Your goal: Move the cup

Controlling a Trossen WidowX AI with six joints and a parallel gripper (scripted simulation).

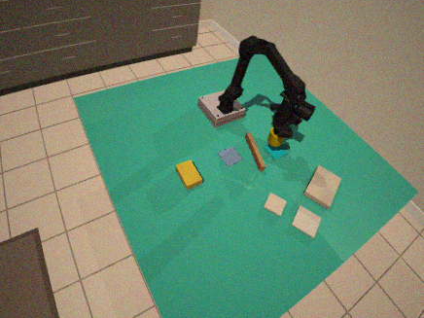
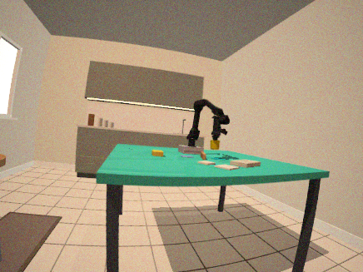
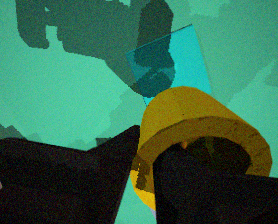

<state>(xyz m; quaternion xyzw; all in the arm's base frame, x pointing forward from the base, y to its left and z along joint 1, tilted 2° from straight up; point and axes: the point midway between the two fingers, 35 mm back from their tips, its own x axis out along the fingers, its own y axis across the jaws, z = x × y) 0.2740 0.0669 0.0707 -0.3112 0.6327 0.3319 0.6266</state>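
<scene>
My gripper tip is 4 cm short of the cyan pad, 1 cm to the right of it and 11 cm above it. The rest, counted from my gripper tip: wooden bar (1 cm behind, 9 cm to the right, 9 cm below); then yellow cup (2 cm ahead, 2 cm to the right); then pale blue pad (6 cm behind, 20 cm to the right, 11 cm below).
</scene>
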